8 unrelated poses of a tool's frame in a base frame.
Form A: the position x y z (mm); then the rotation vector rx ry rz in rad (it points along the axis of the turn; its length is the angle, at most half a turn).
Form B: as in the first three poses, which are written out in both.
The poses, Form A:
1: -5 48 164 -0.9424 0.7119 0.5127
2: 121 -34 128 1.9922 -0.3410 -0.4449
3: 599 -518 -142 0.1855 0.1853 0.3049
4: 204 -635 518 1.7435 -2.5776 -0.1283
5: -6 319 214 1.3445 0.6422 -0.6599
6: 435 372 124 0.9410 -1.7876 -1.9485
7: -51 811 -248 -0.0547 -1.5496 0.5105
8: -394 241 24 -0.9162 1.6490 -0.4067
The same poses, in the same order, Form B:
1: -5 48 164 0.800 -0.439 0.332 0.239
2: 121 -34 128 0.511 0.828 -0.142 -0.185
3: 599 -518 -142 0.980 0.092 0.092 0.151
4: 204 -635 518 0.014 0.560 -0.828 -0.041
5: -6 319 214 0.686 0.600 0.287 -0.295
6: 435 372 124 0.167 0.331 -0.628 -0.685
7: -51 811 -248 0.685 -0.024 -0.692 0.228
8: -394 241 24 0.570 -0.390 0.702 -0.173
